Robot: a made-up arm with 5 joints. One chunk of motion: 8 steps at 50 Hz.
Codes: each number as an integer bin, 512 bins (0 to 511) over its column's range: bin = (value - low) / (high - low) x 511, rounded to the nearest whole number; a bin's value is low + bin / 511 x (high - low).
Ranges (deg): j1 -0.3..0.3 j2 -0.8..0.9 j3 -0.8..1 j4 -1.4..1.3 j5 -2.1..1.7
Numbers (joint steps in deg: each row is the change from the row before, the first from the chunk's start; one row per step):
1: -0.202 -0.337 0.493 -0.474 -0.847
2: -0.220 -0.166 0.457 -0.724 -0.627
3: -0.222 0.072 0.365 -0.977 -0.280
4: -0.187 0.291 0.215 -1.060 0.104
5: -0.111 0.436 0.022 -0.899 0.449
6: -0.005 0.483 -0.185 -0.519 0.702
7: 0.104 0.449 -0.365 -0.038 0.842
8: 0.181 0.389 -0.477 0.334 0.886
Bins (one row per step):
1: 83 139 367 175 168
2: 68 191 357 128 198
3: 66 262 331 80 245
4: 96 328 288 64 296
5: 161 372 233 95 343
6: 251 386 175 167 377
7: 344 375 123 258 396
8: 410 357 92 328 402

